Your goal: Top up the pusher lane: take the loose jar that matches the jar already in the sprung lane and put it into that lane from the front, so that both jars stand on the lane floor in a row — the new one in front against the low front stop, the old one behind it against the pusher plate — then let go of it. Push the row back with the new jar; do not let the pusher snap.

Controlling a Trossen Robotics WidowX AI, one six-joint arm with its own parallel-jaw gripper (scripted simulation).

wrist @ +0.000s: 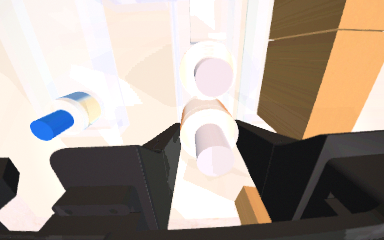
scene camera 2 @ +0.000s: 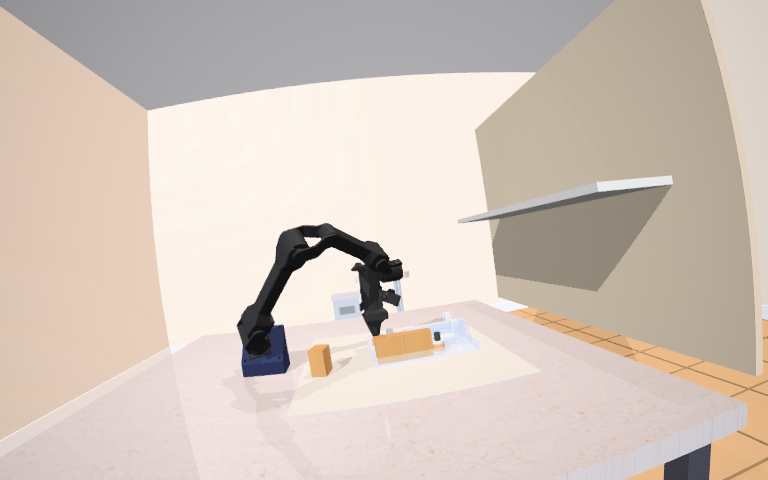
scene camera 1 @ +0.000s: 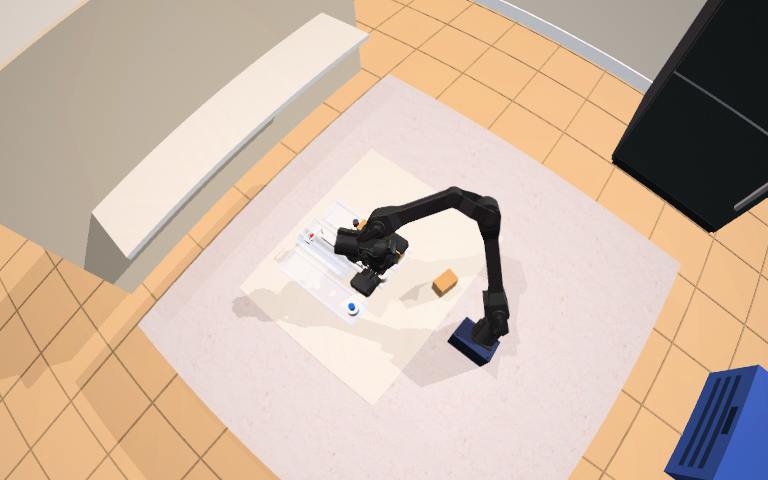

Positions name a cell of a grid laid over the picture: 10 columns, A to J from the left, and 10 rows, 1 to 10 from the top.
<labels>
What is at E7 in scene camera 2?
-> My gripper.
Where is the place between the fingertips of my gripper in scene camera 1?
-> At E6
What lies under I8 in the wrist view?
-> My gripper.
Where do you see a jar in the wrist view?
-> F6
</labels>
